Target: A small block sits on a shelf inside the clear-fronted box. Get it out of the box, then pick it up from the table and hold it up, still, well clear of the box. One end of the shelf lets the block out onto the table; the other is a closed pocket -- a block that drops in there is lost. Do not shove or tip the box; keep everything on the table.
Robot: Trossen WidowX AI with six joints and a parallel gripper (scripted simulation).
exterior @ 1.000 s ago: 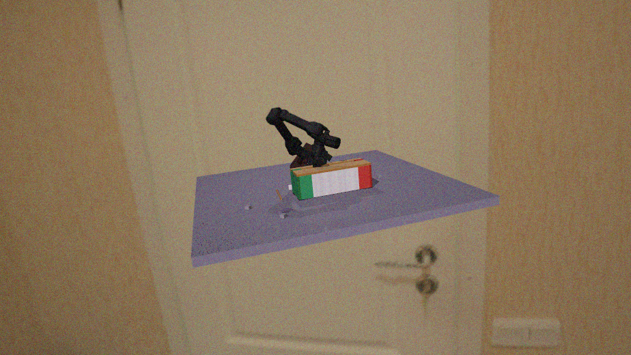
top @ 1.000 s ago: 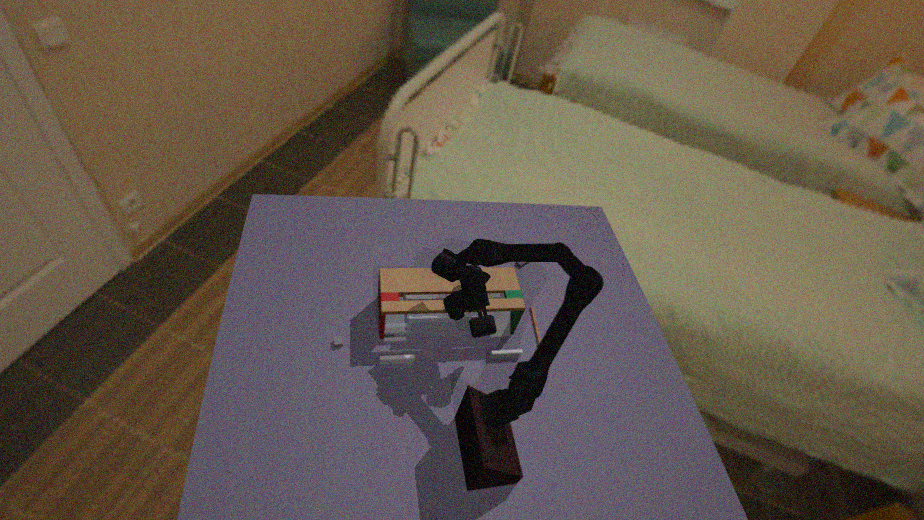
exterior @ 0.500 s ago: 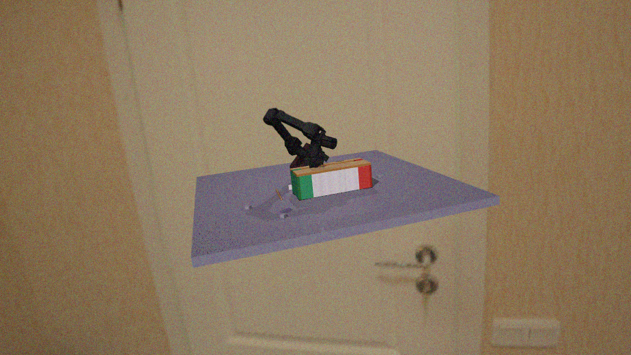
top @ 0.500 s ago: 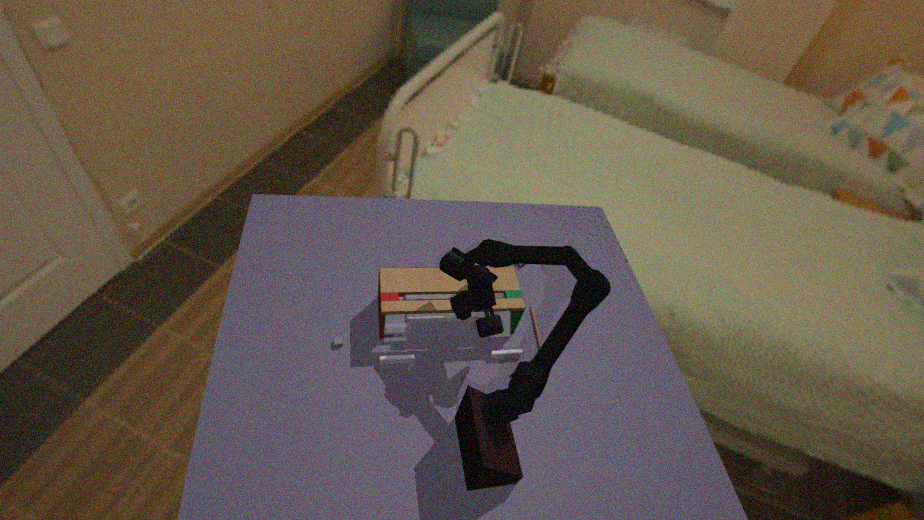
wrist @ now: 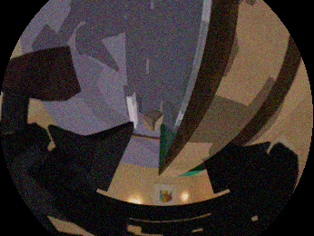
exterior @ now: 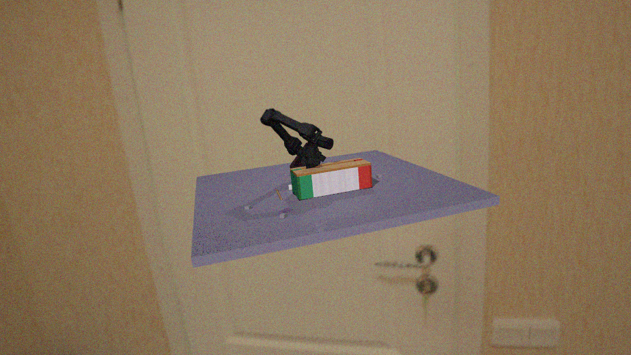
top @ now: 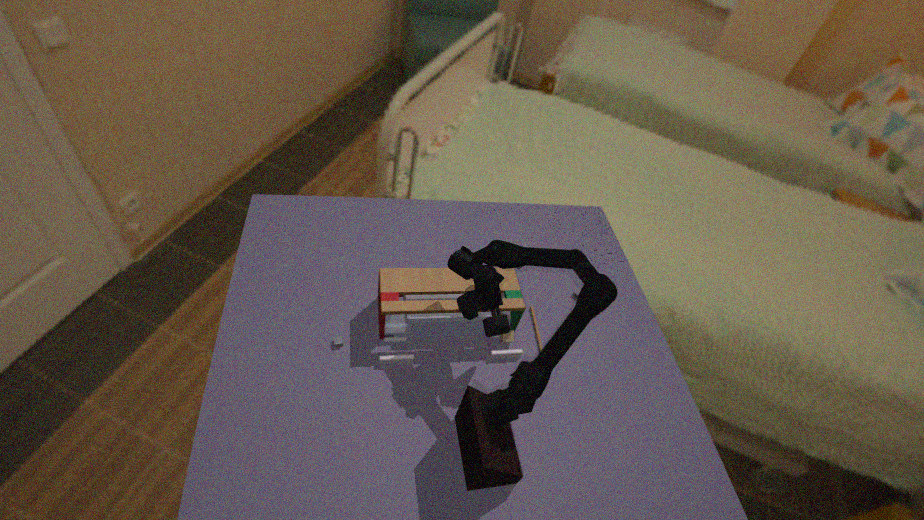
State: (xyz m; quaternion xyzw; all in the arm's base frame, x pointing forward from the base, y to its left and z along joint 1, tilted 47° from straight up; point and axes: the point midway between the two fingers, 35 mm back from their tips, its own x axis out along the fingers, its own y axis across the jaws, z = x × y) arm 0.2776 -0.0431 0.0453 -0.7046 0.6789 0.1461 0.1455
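My gripper tip is now 2 cm past the tan block, 4 cm to the left of it and 6 cm above it. Also, from my gripper tip: box (3 cm ahead, 11 cm to the left, 2 cm below); thin tan stick (15 cm to the right, 8 cm below).
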